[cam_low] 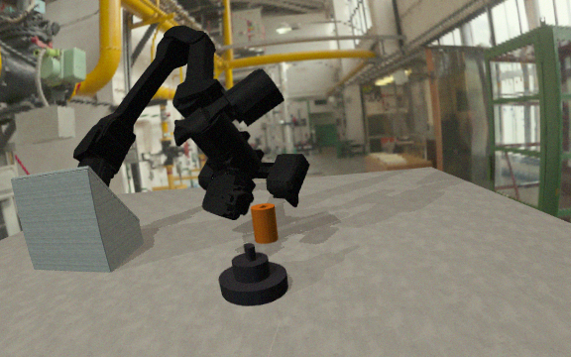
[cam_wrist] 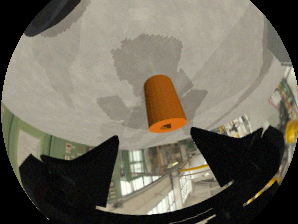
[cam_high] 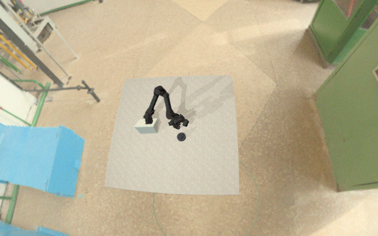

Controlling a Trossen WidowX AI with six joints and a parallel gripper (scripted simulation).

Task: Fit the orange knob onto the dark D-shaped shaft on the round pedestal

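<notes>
Right now my gripper tip is 2 cm past the orange knob, 1 cm to the left of it and 3 cm above it. Also, from my gripper tip: dark round pedestal: 3 cm behind, 18 cm to the right, 3 cm below.
</notes>
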